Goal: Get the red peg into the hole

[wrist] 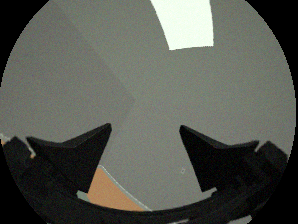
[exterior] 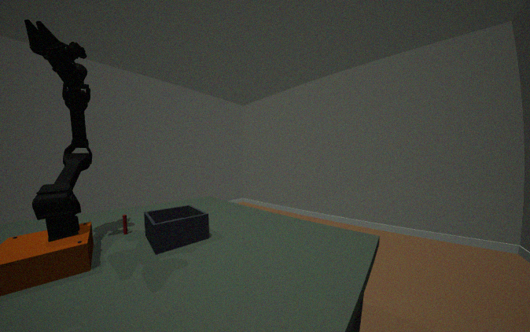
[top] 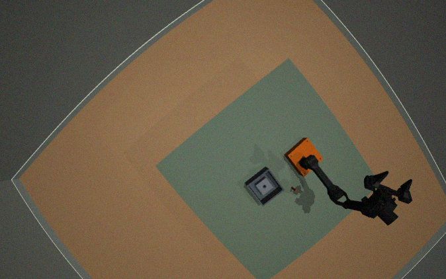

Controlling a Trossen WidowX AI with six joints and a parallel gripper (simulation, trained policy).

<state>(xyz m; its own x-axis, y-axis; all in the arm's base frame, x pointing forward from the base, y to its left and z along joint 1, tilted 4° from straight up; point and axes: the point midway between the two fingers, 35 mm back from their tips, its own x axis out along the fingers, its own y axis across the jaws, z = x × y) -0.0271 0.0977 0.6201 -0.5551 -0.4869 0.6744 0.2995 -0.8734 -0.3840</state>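
My gripper tip is 270 mm short of the red peg, 30 mm to the right of it and 680 mm above it. Also, from my gripper tip: grey plate: 390 mm ahead, 160 mm to the right, 670 mm below; then dark box: 390 mm ahead, 160 mm to the right, 690 mm below.
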